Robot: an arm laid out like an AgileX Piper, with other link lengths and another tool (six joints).
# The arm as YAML. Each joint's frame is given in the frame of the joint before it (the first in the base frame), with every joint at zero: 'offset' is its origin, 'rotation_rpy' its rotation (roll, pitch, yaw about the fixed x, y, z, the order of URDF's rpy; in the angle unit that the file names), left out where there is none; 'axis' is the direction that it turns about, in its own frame. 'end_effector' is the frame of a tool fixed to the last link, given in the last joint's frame.
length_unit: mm
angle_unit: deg
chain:
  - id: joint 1
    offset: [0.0, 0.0, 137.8]
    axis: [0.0, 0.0, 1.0]
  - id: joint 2
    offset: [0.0, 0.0, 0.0]
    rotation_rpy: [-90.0, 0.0, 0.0]
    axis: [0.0, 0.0, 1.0]
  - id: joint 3
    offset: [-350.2, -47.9, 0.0]
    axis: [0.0, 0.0, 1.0]
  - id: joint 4
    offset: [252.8, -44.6, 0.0]
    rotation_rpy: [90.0, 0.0, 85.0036]
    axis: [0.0, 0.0, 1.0]
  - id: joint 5
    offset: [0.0, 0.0, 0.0]
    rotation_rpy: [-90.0, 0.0, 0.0]
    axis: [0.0, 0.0, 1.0]
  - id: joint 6
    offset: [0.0, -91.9, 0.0]
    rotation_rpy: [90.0, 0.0, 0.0]
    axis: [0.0, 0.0, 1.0]
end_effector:
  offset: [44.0, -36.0, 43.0]
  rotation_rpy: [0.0, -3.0, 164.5]
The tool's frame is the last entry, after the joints.
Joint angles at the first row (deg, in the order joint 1, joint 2, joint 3, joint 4, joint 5, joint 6):
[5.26, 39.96, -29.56, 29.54, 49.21, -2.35]
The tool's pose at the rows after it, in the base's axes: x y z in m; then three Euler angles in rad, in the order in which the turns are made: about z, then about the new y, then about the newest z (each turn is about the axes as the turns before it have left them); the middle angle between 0 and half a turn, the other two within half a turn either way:
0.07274, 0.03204, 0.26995, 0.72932, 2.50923, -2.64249
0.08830, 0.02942, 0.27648, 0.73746, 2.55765, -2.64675
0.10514, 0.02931, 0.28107, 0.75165, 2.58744, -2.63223
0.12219, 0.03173, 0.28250, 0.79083, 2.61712, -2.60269
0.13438, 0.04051, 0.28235, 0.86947, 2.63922, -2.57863
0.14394, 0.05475, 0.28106, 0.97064, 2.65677, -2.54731
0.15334, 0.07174, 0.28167, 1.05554, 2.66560, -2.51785
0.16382, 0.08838, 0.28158, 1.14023, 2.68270, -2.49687
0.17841, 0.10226, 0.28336, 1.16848, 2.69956, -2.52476
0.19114, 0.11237, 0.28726, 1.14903, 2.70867, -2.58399
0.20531, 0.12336, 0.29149, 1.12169, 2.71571, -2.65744
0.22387, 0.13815, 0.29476, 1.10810, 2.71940, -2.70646
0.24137, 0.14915, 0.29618, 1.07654, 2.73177, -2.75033
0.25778, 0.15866, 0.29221, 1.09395, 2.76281, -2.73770
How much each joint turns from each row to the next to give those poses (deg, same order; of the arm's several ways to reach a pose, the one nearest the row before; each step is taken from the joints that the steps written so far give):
[-0.01, 5.20, -3.52, -3.03, 3.13, -0.24]
[0.01, 4.18, -2.74, -1.80, 0.81, -0.08]
[0.00, 4.04, -2.41, -0.68, 0.00, 0.00]
[0.83, 4.21, -2.09, -0.37, -0.28, 0.00]
[3.38, 3.34, -1.60, -0.26, -0.36, 0.00]
[4.76, 3.14, -1.43, -0.13, -0.57, 0.41]
[4.71, 3.07, -2.00, -0.22, -0.64, 1.34]
[4.04, 3.45, -2.36, -0.40, -0.13, 0.38]
[2.80, 3.44, -3.09, -1.24, -0.12, 0.10]
[1.87, 2.37, -2.91, -1.68, -0.10, 0.44]
[1.74, 2.52, -3.24, -1.73, 0.00, 0.00]
[1.41, 3.55, -4.17, -1.14, 0.16, 0.00]
[0.75, 3.32, -3.82, -1.69, 0.38, 0.92]
[0.22, 3.83, -3.49, -0.99, 1.27, 0.53]

